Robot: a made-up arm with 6 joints. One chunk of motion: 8 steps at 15 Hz.
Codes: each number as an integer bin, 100 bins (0 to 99) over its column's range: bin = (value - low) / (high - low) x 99, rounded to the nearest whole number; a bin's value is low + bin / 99 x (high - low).
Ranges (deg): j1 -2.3..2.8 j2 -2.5..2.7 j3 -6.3..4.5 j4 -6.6..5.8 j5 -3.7..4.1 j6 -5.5..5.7
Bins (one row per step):
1: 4 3 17 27 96 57
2: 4 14 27 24 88 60
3: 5 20 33 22 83 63
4: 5 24 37 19 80 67
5: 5 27 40 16 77 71
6: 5 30 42 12 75 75
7: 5 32 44 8 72 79
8: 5 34 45 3 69 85
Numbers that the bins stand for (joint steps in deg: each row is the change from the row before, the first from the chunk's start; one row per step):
1: -2.094 -2.342 -4.445 -3.218 3.864 0.948
2: -2.094 -1.765 -3.355 -3.594 3.233 1.288
3: -2.042 -1.449 -2.700 -3.844 2.839 1.627
4: -2.042 -1.239 -2.264 -4.220 2.603 2.080
5: -2.042 -1.082 -1.936 -4.596 2.367 2.532
6: -2.042 -0.924 -1.718 -5.097 2.209 2.985
7: -2.042 -0.819 -1.500 -5.598 1.973 3.437
8: -2.042 -0.714 -1.391 -6.224 1.736 4.116

